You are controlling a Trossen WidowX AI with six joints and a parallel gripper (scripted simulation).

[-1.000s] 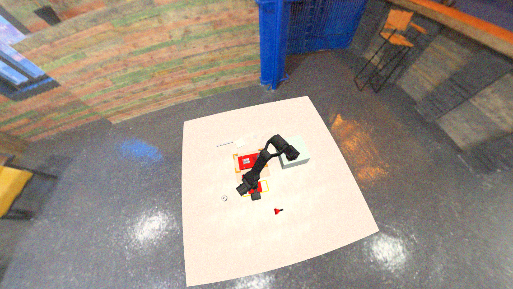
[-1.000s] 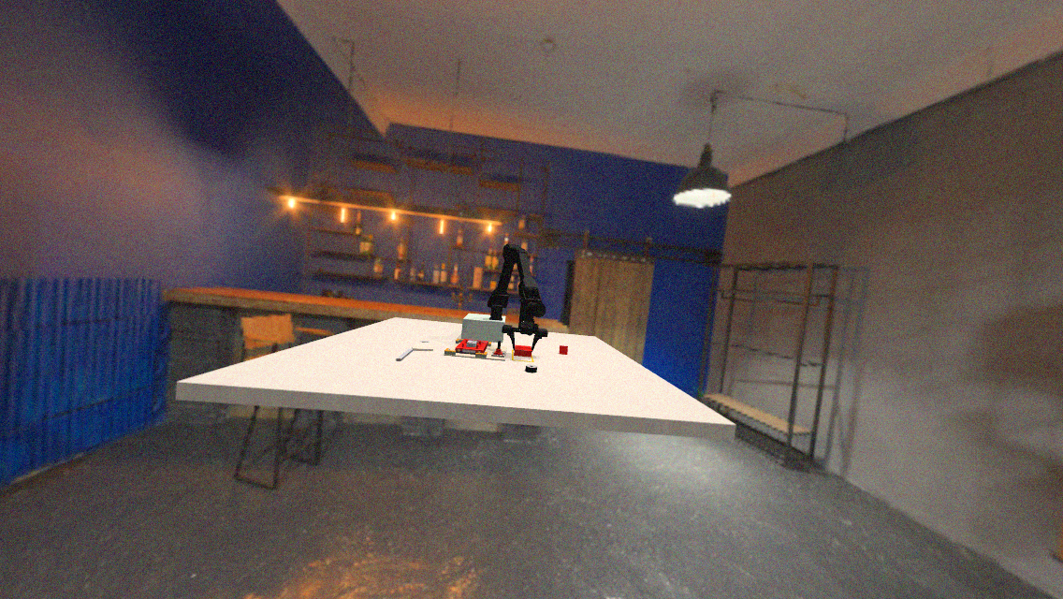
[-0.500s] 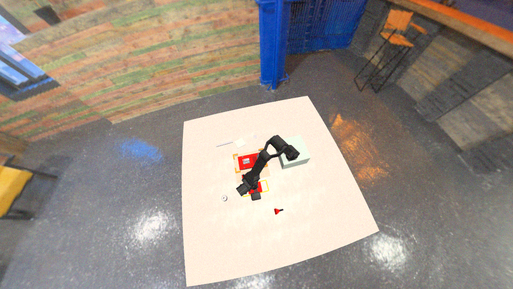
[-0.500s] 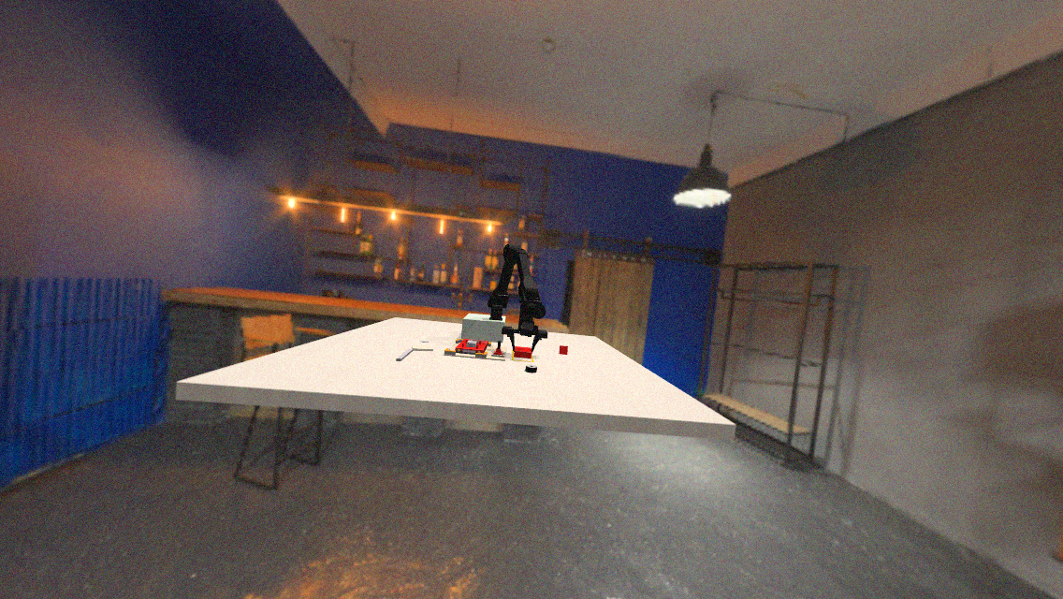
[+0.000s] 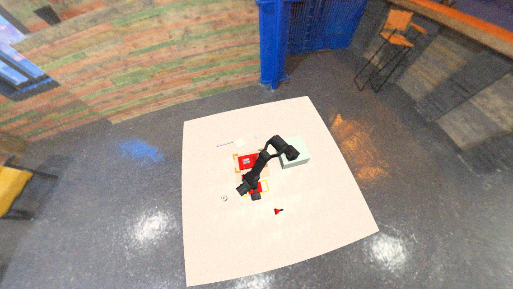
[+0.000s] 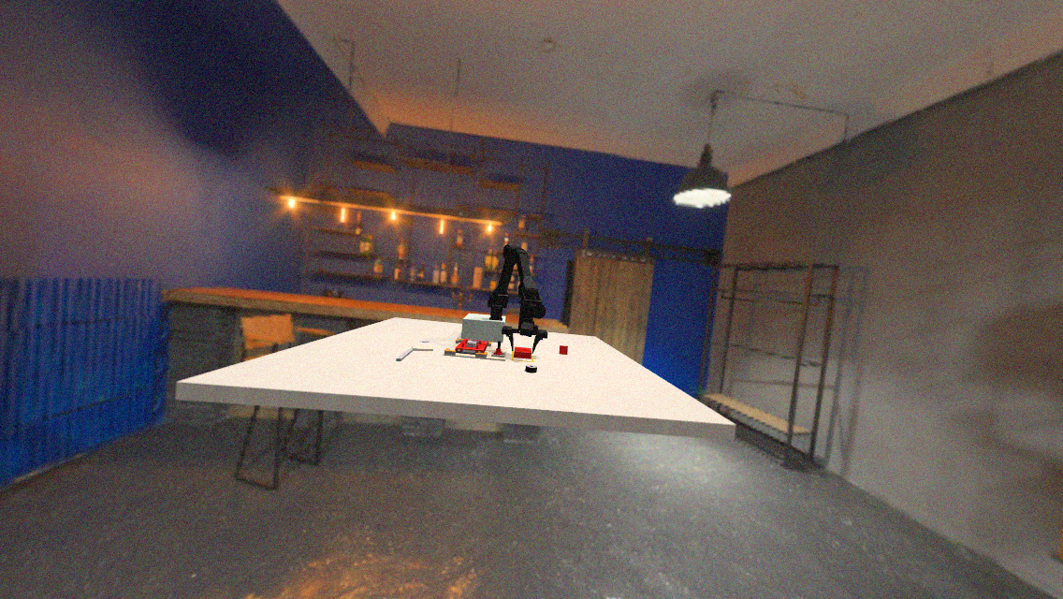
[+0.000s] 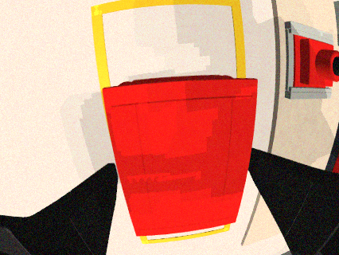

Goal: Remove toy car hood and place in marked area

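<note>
The hood lies right at my gripper tip. From my gripper tip the other things lie so: white square 39 cm to the right, 4 cm ahead, 1 cm below; wheel 22 cm ahead, 2 cm to the left; wheel axle 10 cm to the right, 5 cm ahead, 2 cm above.
</note>
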